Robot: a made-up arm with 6 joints. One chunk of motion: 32 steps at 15 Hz.
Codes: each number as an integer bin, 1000 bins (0 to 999) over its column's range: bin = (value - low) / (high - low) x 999, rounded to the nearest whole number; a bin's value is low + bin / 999 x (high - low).
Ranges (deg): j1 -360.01..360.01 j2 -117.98..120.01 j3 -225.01..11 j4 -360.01..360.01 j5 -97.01..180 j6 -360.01..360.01
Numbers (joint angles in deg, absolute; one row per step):
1: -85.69 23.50 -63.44 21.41 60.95 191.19
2: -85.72 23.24 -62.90 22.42 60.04 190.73
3: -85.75 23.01 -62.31 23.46 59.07 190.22
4: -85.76 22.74 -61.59 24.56 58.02 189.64
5: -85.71 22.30 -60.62 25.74 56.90 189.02
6: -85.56 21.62 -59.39 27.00 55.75 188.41
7: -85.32 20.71 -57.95 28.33 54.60 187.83
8: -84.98 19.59 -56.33 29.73 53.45 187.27
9: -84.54 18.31 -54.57 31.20 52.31 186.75
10: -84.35 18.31 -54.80 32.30 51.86 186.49
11: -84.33 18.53 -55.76 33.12 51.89 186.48
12: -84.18 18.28 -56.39 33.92 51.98 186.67
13: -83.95 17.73 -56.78 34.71 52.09 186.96
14: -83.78 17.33 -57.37 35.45 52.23 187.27
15: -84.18 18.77 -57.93 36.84 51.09 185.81
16: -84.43 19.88 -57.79 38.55 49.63 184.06
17: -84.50 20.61 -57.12 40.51 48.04 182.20
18: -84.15 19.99 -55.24 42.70 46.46 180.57
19: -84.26 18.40 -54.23 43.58 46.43 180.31
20: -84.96 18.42 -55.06 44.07 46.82 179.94
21: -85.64 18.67 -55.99 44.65 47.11 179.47
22: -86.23 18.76 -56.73 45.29 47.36 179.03
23: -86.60 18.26 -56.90 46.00 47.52 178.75
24: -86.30 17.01 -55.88 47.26 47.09 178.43
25: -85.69 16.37 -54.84 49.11 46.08 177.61
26: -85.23 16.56 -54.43 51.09 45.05 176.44
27: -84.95 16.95 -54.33 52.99 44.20 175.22
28: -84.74 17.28 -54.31 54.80 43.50 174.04
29: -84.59 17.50 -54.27 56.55 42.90 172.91
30: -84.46 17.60 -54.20 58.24 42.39 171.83
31: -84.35 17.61 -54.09 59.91 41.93 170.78
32: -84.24 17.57 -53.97 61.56 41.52 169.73
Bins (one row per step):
1: 381 594 684 529 570 765
2: 381 593 686 531 566 764
3: 381 592 689 532 563 763
4: 381 591 692 534 559 763
5: 381 589 696 535 555 762
6: 381 586 701 537 551 761
7: 381 582 707 539 547 760
8: 382 577 714 541 543 759
9: 382 572 721 543 539 759
10: 382 572 720 544 537 758
11: 382 573 716 545 537 758
12: 383 572 714 547 537 758
13: 383 570 712 548 538 759
14: 383 568 710 549 538 759
15: 383 574 707 551 534 757
16: 382 579 708 553 529 755
17: 382 582 711 556 523 752
18: 383 579 719 559 517 750
19: 383 572 723 560 517 750
20: 382 573 719 561 519 749
21: 381 574 715 561 520 749
22: 380 574 712 562 521 748
23: 379 572 712 563 521 748
24: 380 567 716 565 520 747
25: 381 564 720 568 516 746
26: 381 565 722 570 512 744
27: 382 566 722 573 509 743
28: 382 568 723 576 507 741
29: 382 569 723 578 505 739
30: 382 569 723 580 503 738
31: 382 569 723 583 501 736
32: 383 569 724 585 500 735

